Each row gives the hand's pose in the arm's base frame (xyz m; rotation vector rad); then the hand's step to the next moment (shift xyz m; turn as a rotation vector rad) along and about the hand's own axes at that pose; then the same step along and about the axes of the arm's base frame.
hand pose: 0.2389 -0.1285 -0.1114 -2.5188 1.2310 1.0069
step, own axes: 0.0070 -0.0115 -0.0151 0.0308 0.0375 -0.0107
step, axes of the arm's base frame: 0.0192 -0.0033 0.0054 -0.0094 -0.0484 -0.0062
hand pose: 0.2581 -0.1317 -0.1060 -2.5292 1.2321 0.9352
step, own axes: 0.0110 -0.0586 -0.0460 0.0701 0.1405 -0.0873
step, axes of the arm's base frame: 0.0707 0.0116 0.0231 -0.0342 -0.1714 0.0416
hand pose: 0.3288 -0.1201 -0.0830 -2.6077 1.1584 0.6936
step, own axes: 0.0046 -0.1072 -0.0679 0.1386 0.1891 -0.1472
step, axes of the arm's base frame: 0.1049 0.0442 0.0563 -0.0103 -0.2701 0.0599
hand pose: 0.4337 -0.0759 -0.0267 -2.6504 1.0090 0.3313
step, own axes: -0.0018 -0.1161 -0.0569 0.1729 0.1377 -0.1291
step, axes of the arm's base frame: 0.0834 0.0646 0.0748 0.0474 -0.2481 0.0417
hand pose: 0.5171 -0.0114 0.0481 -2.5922 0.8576 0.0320
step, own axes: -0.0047 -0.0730 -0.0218 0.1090 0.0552 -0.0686
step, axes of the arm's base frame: 0.0360 0.0474 0.0478 0.0494 -0.1285 0.0263
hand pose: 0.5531 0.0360 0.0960 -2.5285 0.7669 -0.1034
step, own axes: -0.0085 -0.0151 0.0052 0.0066 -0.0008 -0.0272
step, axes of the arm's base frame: 0.0015 0.0177 0.0032 0.0003 -0.0148 0.0238
